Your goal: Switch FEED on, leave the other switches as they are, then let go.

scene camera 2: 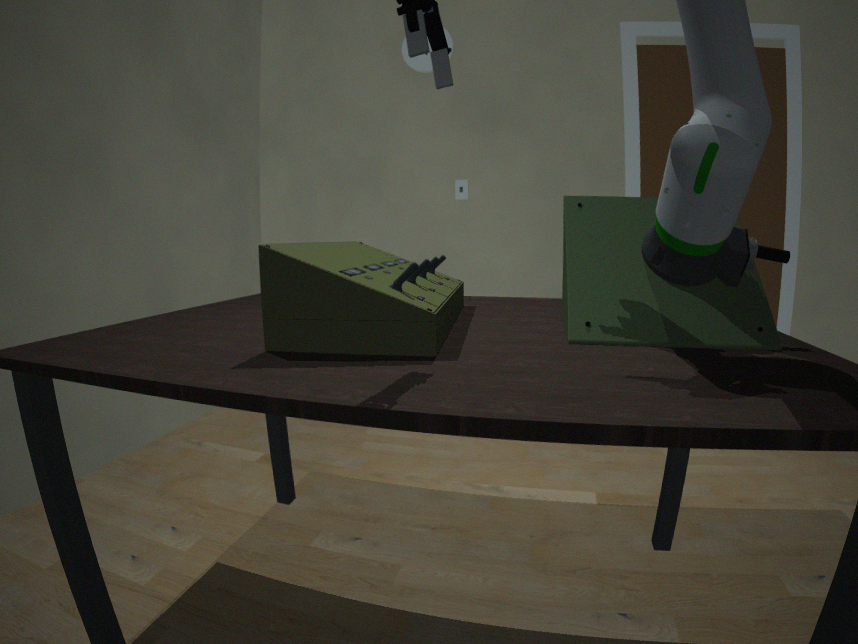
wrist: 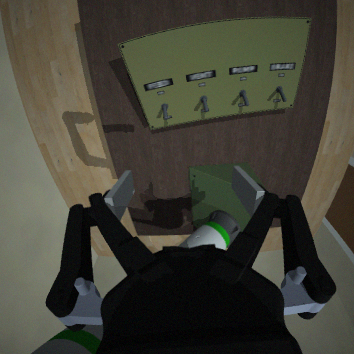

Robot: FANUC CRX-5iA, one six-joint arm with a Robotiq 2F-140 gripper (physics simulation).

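Pixels of known places: gripper, fingertip midpoint: (scene camera 2: pixel 433 71) (wrist: pixel 182 178); arm's base, link origin: (scene camera 2: pixel 681 254) (wrist: pixel 224 224).
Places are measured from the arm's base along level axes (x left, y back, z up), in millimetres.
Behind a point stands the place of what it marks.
The olive switch panel (scene camera 2: pixel 349 311) {x 337, y -475, z -79 mm} (wrist: pixel 215 52) {x 123, y -595, z -8 mm} stands on the table, with several black levers in a row along its lower part. The FEED switch (wrist: pixel 165 112) {x 250, y -426, z -26 mm} is the leftmost lever in the wrist view; the small labels are too blurred to read clearly. In the scene view the levers lean alike, with their tips toward the panel's low edge, and partly overlap. My gripper (scene camera 2: pixel 430 69) {x 197, y -400, z 293 mm} (wrist: pixel 182 178) {x 197, y -400, z 293 mm} is open and empty, high above the panel in the scene view and touching none of the switches. In the wrist view the panel lies beyond the fingertips.
A green sloped box (scene camera 2: pixel 602 266) {x 47, y -144, z -25 mm} (wrist: pixel 210 195) {x 71, y -109, z -55 mm} stands on the dark table (scene camera 2: pixel 207 332) {x 293, y -831, z -141 mm} (wrist: pixel 155 155) {x 301, y -233, z -141 mm}, to the right of the panel in the scene view. The grey arm (scene camera 2: pixel 699 180) {x 189, y -6, z 108 mm} (wrist: pixel 207 236) {x 93, y -51, z 104 mm} hangs in front of it. Shadows fall on the table.
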